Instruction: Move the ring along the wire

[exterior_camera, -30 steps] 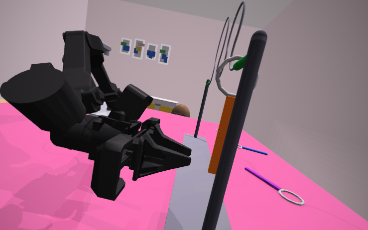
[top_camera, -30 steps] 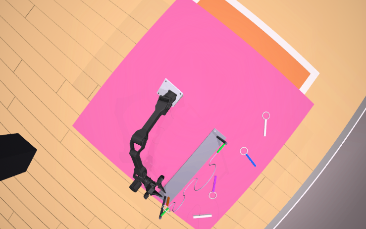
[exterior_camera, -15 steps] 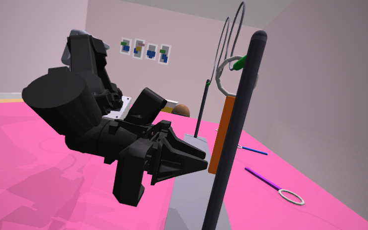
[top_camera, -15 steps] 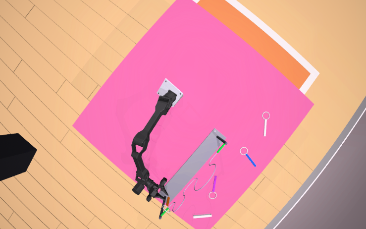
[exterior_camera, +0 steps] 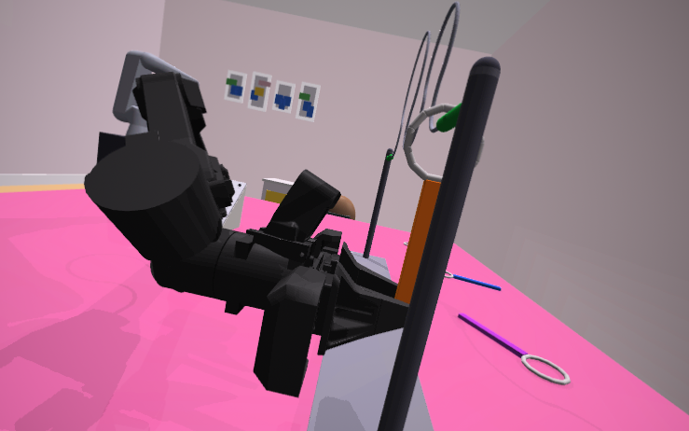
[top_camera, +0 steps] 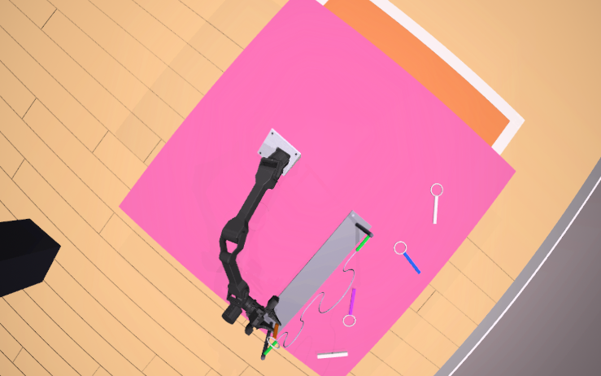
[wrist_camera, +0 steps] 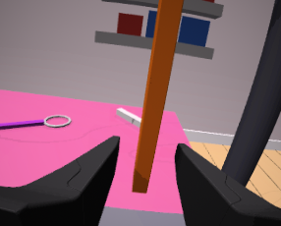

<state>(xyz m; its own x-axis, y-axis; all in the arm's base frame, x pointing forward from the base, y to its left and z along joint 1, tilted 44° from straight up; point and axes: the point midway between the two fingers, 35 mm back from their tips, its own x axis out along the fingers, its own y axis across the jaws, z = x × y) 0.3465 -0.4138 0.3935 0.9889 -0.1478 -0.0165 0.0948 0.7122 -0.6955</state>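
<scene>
My gripper tip is 90 mm below the orange-handled ring and 10 mm past it. From my gripper tip the other things lie so: purple-handled ring: 240 mm ahead, 190 mm to the left, 120 mm below; then white bar: 300 mm ahead, 110 mm below, 20 mm to the right.
</scene>
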